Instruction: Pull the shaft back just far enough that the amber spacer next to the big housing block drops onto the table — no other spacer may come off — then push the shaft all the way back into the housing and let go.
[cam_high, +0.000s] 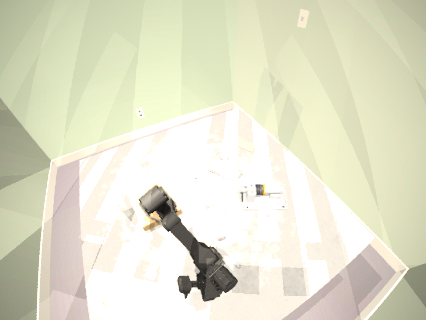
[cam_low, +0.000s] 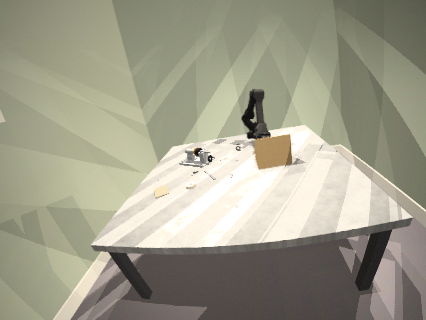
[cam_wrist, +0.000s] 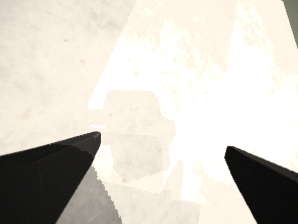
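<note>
My gripper tip is now 450 mm short of the dark spacer, 310 mm to the right of it and 60 mm below it. From my gripper tip the other things lie so: grey shaft (450 mm ahead, 310 mm to the left, 60 mm above).
</note>
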